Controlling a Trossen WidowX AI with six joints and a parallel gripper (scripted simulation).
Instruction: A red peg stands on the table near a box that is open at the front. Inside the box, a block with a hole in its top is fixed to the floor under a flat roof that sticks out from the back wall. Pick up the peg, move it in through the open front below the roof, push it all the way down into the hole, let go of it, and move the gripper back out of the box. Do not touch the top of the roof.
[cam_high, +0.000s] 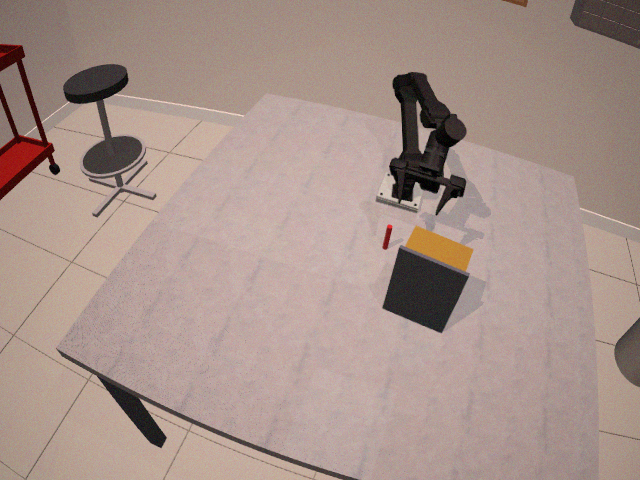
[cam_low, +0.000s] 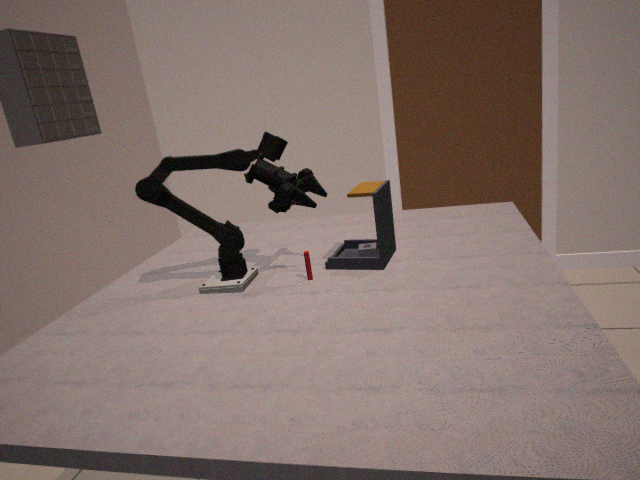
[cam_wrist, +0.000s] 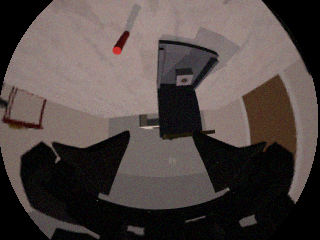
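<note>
Now: the red peg 16 cm below my gripper tip, 6 cm behind it and 5 cm to the right of it. Round my gripper tip: orange roof: 12 cm ahead, 5 cm to the left, 1 cm above; back wall: 16 cm ahead, 9 cm below, 4 cm to the left.
</note>
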